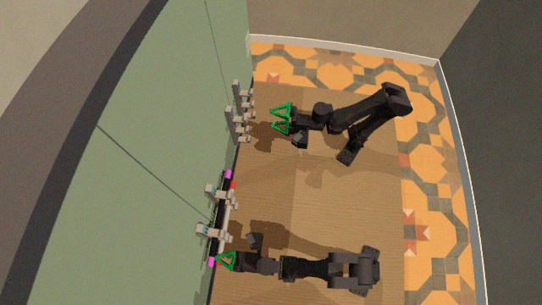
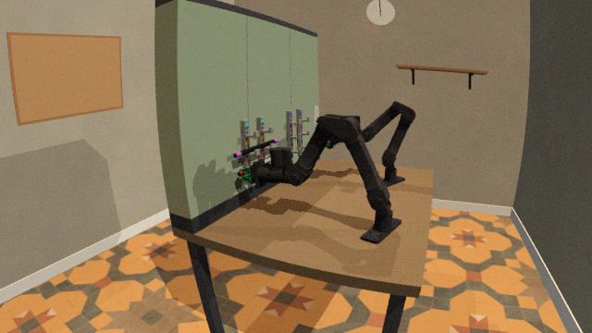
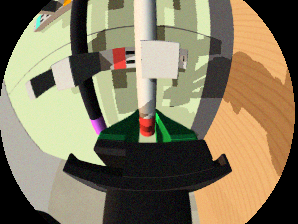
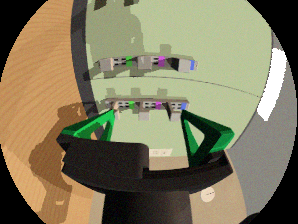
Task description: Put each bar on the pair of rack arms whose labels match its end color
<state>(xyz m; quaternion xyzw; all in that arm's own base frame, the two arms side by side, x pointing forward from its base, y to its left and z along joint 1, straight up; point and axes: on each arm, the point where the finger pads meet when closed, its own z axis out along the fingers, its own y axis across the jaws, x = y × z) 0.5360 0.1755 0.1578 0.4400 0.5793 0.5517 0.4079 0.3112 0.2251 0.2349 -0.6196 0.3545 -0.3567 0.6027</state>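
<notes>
The bar is 130 mm to the right of my left hand, 70 mm above it and 10 mm behind it. Also, from my left hand: green wall panel (320 mm to the right, 270 mm above, 60 mm ahead).
</notes>
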